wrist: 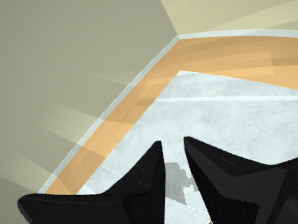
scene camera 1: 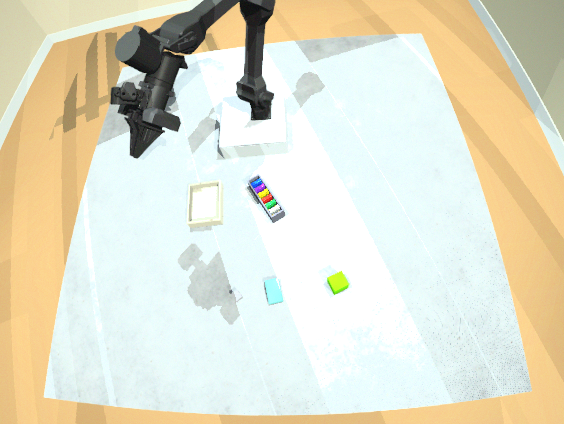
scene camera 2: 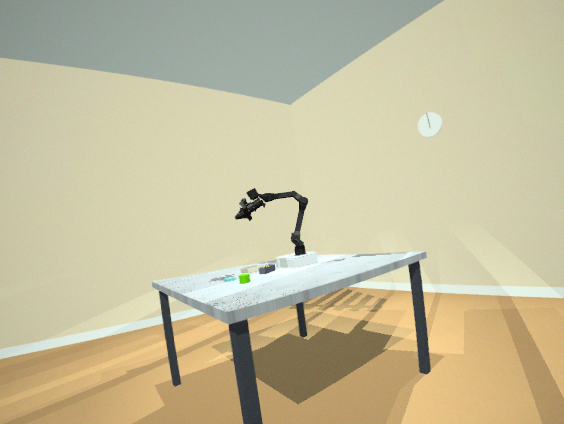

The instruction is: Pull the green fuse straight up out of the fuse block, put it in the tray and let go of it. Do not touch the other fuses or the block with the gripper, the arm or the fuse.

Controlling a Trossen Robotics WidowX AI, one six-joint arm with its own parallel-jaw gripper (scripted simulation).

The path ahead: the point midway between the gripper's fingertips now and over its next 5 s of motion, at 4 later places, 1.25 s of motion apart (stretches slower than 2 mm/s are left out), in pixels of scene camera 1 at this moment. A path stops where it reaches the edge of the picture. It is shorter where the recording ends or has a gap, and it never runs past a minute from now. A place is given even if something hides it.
The gripper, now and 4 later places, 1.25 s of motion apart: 133, 157; 268, 198; 270, 202; 270, 202; 269, 199
